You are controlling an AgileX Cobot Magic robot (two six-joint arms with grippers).
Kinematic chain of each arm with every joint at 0, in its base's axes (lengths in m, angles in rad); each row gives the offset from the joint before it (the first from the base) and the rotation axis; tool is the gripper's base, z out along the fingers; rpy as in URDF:
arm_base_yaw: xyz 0 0 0.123 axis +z
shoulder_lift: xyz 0 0 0 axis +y
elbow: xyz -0.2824 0 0.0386 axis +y
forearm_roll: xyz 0.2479 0 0.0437 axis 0.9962 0 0.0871
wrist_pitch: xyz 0 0 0 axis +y
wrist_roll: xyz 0.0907 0 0.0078 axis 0.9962 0 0.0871
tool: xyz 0 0 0 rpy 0 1.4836 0
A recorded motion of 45 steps. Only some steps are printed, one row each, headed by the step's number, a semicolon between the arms.
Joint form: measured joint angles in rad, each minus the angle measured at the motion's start. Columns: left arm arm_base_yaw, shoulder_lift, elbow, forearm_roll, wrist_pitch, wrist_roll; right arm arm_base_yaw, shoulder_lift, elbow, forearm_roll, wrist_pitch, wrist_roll.
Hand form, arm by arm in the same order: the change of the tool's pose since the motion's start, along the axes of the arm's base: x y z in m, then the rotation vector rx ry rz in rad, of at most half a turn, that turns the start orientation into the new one. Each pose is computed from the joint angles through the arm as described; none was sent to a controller.
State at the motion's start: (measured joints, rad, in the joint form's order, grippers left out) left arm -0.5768 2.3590 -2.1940 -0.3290 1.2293 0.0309; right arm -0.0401 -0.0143 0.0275 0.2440 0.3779 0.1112
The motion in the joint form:
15: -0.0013 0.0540 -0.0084 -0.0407 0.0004 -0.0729; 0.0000 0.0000 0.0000 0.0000 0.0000 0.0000
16: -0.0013 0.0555 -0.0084 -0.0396 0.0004 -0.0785; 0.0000 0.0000 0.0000 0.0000 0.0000 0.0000
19: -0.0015 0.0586 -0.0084 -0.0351 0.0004 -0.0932; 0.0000 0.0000 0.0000 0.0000 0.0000 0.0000
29: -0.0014 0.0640 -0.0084 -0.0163 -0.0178 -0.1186; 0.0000 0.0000 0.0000 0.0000 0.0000 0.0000
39: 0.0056 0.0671 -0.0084 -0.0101 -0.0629 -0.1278; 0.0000 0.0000 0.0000 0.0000 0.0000 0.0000
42: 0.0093 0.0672 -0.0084 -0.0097 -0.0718 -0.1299; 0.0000 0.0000 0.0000 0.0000 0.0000 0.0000
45: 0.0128 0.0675 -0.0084 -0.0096 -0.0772 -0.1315; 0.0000 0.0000 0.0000 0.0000 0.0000 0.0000
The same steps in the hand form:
15: 0.0021 -0.0061 -0.0238 -0.0109 0.0900 0.0693; 0.0000 0.0000 0.0000 0.0000 0.0000 0.0000
16: 0.0022 -0.0060 -0.0246 -0.0093 0.0929 0.0744; 0.0000 0.0000 0.0000 0.0000 0.0000 0.0000
19: 0.0025 -0.0059 -0.0263 -0.0043 0.0987 0.0874; 0.0000 0.0000 0.0000 0.0000 0.0000 0.0000
29: 0.0050 -0.0055 -0.0293 0.0036 0.0879 0.1150; 0.0000 0.0000 0.0000 0.0000 0.0000 0.0000
39: 0.0112 -0.0040 -0.0302 -0.0146 0.0550 0.1440; 0.0000 0.0000 0.0000 0.0000 0.0000 0.0000
42: 0.0130 -0.0027 -0.0300 -0.0192 0.0487 0.1523; 0.0000 0.0000 0.0000 0.0000 0.0000 0.0000
45: 0.0145 -0.0015 -0.0301 -0.0220 0.0452 0.1589; 0.0000 0.0000 0.0000 0.0000 0.0000 0.0000

